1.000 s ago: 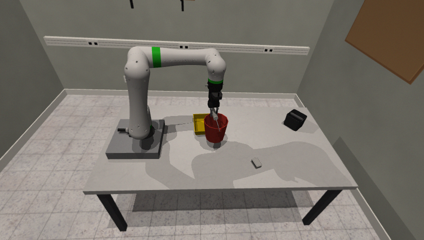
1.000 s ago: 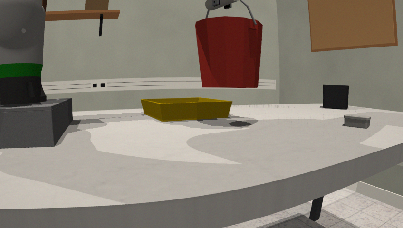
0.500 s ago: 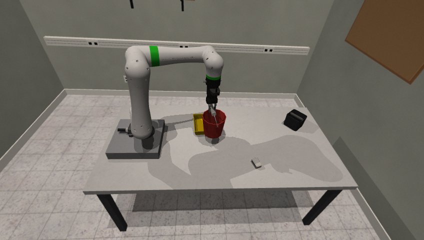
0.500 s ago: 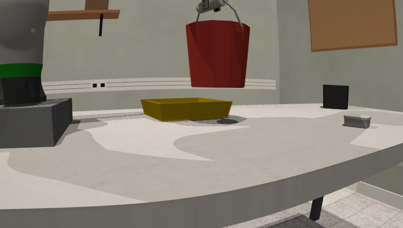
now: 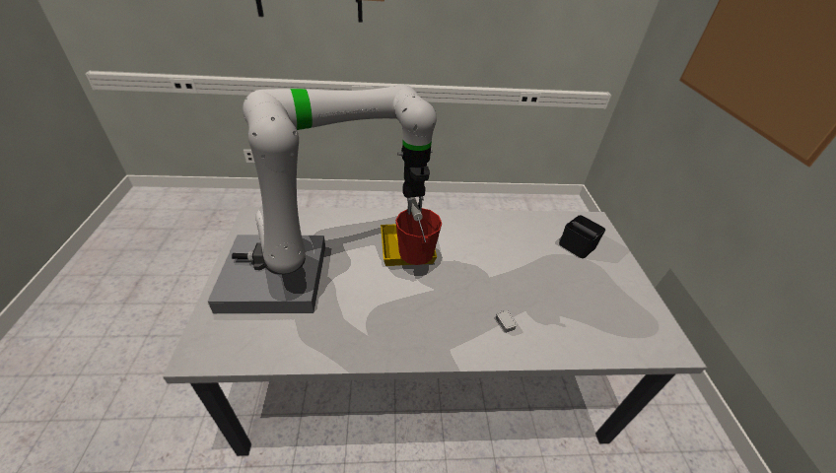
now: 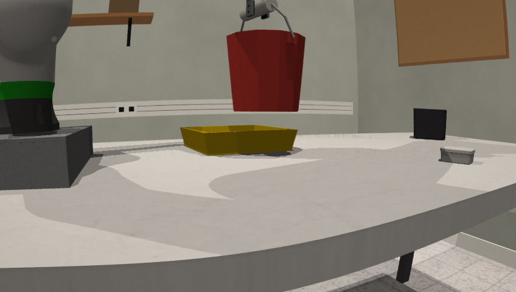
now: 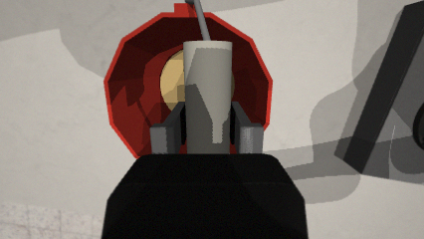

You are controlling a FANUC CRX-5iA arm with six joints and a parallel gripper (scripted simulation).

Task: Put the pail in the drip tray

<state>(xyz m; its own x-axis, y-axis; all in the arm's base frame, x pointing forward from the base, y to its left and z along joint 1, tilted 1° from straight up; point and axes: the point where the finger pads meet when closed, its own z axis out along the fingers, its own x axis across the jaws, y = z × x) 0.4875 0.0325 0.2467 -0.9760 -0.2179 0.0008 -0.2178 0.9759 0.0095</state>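
The red pail is 1 cm ahead of my hand and 9 cm below it. Also, from my hand: yellow drip tray (1 cm behind, 12 cm to the left, 30 cm below); pail handle (1 cm ahead, 3 cm below); small grey box (34 cm ahead, 26 cm to the right, 30 cm below).
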